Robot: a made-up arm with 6 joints. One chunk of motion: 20 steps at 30 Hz.
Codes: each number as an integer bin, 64 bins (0 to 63) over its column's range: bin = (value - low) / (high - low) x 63, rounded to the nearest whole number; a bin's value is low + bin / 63 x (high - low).
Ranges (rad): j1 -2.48..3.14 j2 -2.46..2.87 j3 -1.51..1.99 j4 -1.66..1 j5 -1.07..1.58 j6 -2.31..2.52
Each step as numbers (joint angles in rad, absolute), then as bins.
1 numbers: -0.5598 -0.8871 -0.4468 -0.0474 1.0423 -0.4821
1 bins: 22 19 19 38 50 24
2 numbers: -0.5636 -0.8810 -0.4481 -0.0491 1.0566 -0.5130
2 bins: 21 19 19 38 51 23
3 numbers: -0.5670 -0.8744 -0.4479 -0.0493 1.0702 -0.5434
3 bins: 21 19 19 38 51 23
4 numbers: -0.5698 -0.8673 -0.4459 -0.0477 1.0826 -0.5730
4 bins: 21 19 19 38 51 23
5 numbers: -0.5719 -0.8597 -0.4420 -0.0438 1.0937 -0.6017
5 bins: 21 19 19 38 51 22
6 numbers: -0.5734 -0.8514 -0.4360 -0.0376 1.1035 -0.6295
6 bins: 21 19 19 38 52 22
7 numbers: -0.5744 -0.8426 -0.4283 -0.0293 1.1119 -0.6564
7 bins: 21 19 19 39 52 22
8 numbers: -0.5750 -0.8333 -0.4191 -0.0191 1.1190 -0.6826
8 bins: 21 19 20 39 52 21
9 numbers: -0.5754 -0.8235 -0.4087 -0.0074 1.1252 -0.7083
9 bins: 21 19 20 39 52 21
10 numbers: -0.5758 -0.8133 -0.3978 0.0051 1.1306 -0.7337
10 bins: 21 19 20 39 52 21
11 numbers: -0.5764 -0.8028 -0.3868 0.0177 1.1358 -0.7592
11 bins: 21 20 20 40 52 20
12 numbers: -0.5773 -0.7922 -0.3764 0.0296 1.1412 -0.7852
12 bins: 21 20 20 40 53 20
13 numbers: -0.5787 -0.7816 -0.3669 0.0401 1.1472 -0.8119
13 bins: 21 20 21 40 53 20
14 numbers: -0.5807 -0.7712 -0.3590 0.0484 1.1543 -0.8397
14 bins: 21 20 21 40 53 19
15 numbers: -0.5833 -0.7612 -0.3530 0.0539 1.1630 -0.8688
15 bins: 21 20 21 41 53 19
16 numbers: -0.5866 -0.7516 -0.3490 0.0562 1.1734 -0.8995
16 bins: 21 20 21 41 53 18
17 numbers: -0.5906 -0.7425 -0.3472 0.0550 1.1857 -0.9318
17 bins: 21 20 21 41 54 18
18 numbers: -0.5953 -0.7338 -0.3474 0.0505 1.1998 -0.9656
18 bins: 21 20 21 41 54 18
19 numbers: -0.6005 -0.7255 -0.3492 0.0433 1.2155 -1.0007
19 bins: 21 21 21 40 54 17
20 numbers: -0.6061 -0.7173 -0.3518 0.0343 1.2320 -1.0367
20 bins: 21 21 21 40 55 17
